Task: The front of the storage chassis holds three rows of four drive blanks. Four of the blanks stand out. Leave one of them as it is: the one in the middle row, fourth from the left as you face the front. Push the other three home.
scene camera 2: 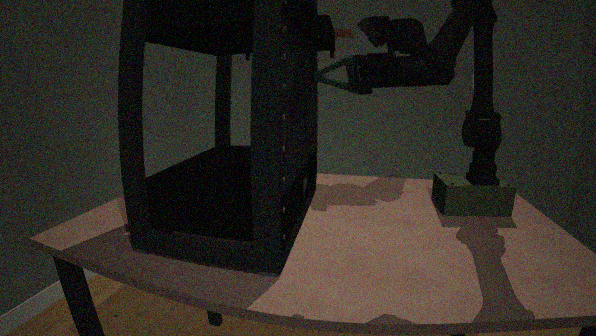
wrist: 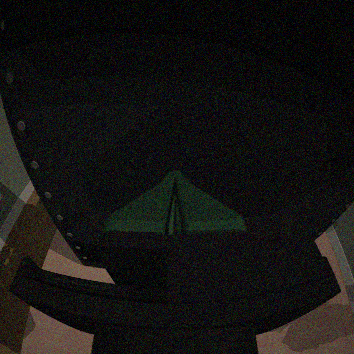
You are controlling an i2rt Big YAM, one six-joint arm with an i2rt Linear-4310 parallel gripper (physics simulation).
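Pixels of known places: gripper, between the fingertips: (scene camera 2: 314, 76) (wrist: 174, 177); arm's base, origin of its link: (scene camera 2: 481, 181).
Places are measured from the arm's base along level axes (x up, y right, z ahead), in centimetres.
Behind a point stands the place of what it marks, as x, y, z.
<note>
The storage chassis (scene camera 2: 197, 25) @(32.5, -46.1, 55.4) is a very dark box high in the rack, its front facing right in scene camera 2. A dark part (scene camera 2: 325, 35) @(33.2, -21.0, 40.6) juts from the front, with a small orange piece (scene camera 2: 344, 33) beside it. Whether the dark part is a drive blank I cannot tell. My gripper (scene camera 2: 320, 76) @(23.3, -30.8, 40.2) (wrist: 174, 177) @(23.3, -30.8, 40.2) is shut and empty, its green fingers pointing at the front, below the jutting part. Its tips appear right at the rack's front edge; contact cannot be told. In the wrist view the front is nearly black, so rows and individual blanks cannot be made out.
The dark rack (scene camera 2: 267, 125) @(15.8, -47.0, 42.0) stands on the pinkish table (scene camera 2: 380, 260) @(-7.5, -36.2, 25.9), with a column of holes along its front post. The arm's green base block (scene camera 2: 475, 201) @(-3.5, -8.4, 3.2) stands at the right. A dark curved bar (wrist: 175, 312) crosses the lower wrist view.
</note>
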